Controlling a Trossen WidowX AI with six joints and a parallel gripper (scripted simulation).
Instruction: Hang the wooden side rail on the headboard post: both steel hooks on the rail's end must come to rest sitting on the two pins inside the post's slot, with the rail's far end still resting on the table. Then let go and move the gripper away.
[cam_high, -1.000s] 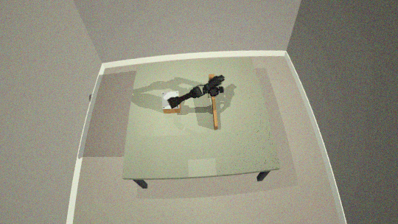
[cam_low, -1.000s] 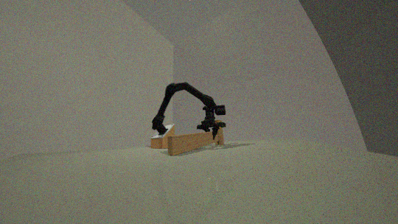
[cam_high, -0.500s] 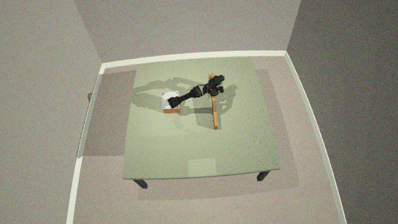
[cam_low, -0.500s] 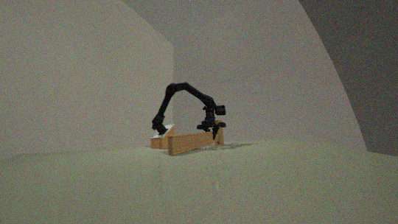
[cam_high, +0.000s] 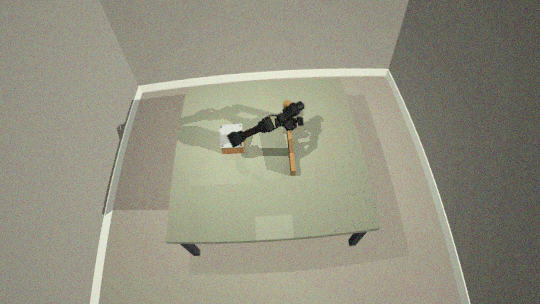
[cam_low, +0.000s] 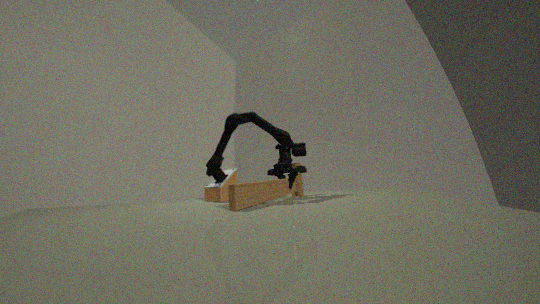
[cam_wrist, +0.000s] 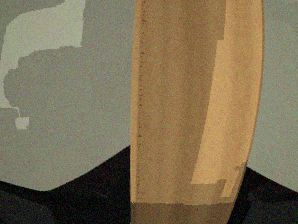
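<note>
My gripper tip is 120 mm to the right of the wooden headboard post and 40 mm below it.
</note>
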